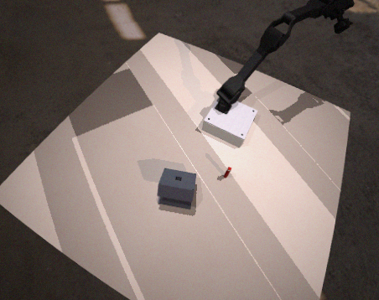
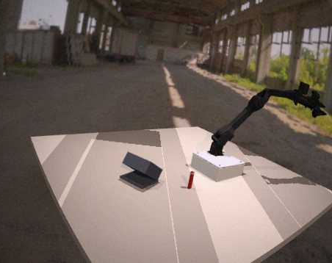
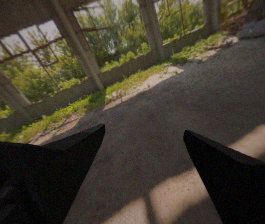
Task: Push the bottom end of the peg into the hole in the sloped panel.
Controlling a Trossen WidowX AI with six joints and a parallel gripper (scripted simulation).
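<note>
Now: gripper tip 86 cm short of the red peg, 18 cm to the left of it and 35 cm above it. Round my gripper tip: sloped grey panel (102 cm ahead, 32 cm to the right, 35 cm below).
</note>
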